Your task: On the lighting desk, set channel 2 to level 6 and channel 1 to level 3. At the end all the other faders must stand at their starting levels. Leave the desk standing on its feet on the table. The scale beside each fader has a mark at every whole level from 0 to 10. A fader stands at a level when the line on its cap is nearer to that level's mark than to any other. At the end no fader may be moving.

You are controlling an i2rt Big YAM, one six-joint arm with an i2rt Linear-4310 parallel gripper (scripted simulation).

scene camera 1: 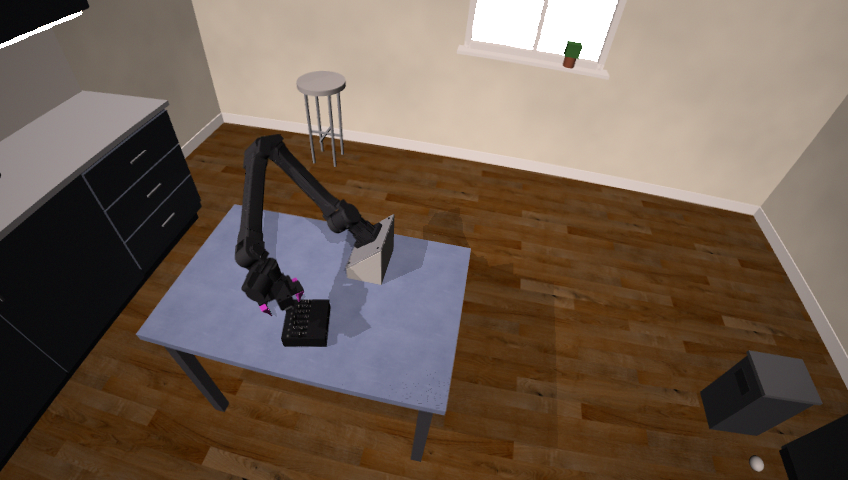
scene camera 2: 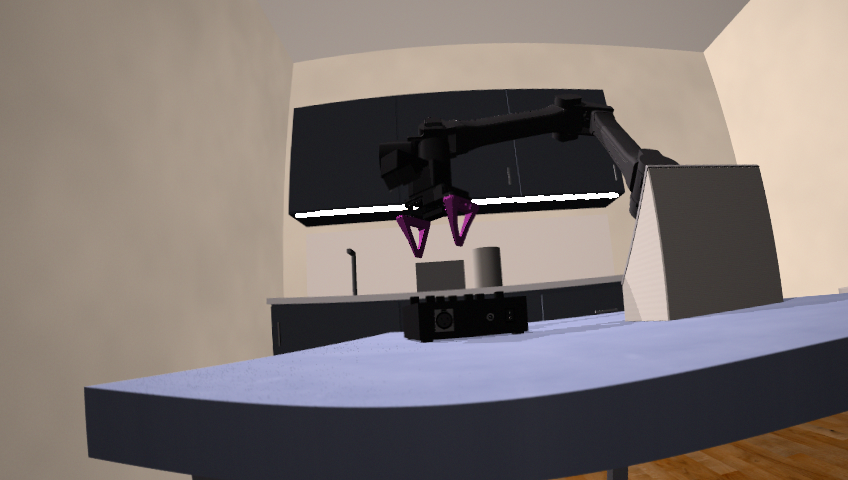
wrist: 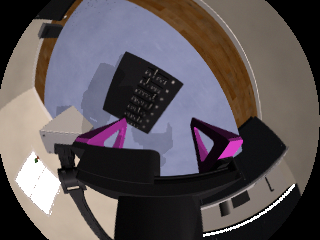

Path:
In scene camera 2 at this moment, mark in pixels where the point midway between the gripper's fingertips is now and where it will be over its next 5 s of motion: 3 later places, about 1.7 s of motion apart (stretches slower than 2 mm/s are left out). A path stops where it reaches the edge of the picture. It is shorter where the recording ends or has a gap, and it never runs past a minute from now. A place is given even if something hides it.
My gripper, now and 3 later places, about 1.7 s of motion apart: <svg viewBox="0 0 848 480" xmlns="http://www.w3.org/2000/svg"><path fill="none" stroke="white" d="M437 252L450 217L500 272L503 285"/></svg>

